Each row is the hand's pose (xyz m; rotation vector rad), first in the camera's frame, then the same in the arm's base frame.
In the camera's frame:
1: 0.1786 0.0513 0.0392 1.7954 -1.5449 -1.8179
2: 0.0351 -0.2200 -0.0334 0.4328 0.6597 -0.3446
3: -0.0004 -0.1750 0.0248 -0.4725 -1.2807 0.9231
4: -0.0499 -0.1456 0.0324 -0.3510 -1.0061 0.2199
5: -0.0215 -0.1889 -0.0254 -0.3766 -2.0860 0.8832
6: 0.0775 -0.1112 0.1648 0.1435 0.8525 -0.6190
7: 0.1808 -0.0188 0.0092 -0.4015 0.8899 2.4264
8: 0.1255 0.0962 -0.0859 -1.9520 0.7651 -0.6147
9: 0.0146 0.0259 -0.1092 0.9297 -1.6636 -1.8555
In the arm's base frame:
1: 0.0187 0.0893 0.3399 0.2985 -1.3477 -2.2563
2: -0.1718 -0.1196 0.4797 0.3011 1.6507 -0.9219
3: -0.1245 -0.0752 0.5294 -0.1246 -0.1858 0.7306
4: -0.1311 -0.0348 0.5705 -0.3436 0.1355 0.0960
5: -0.1806 -0.0757 0.5269 -0.1647 -0.9716 0.6778
6: 0.0462 -0.0554 0.5152 -0.1045 1.8967 -1.0344
7: -0.0240 0.0261 0.3368 1.0894 1.2530 2.2148
8: -0.1016 0.1640 0.3198 -2.1329 1.7528 0.3546
9: -0.1856 0.1307 0.4179 -0.4071 -1.1267 -1.9484

